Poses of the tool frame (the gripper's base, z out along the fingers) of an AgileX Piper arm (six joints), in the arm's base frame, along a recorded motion.
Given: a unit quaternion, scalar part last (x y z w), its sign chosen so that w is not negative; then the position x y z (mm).
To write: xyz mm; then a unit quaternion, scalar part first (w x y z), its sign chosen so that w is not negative. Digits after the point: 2 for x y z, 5 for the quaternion.
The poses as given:
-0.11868, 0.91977, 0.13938, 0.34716, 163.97, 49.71, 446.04
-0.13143, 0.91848, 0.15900, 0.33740, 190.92, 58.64, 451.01
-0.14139, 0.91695, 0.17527, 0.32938, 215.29, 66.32, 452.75
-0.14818, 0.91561, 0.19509, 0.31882, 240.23, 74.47, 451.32
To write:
163.97, 49.71, 446.04, 0.34716, -0.11868, 0.91977, 0.13938
190.92, 58.64, 451.01, 0.33740, -0.13143, 0.91848, 0.15900
215.29, 66.32, 452.75, 0.32938, -0.14139, 0.91695, 0.17527
240.23, 74.47, 451.32, 0.31882, -0.14818, 0.91561, 0.19509

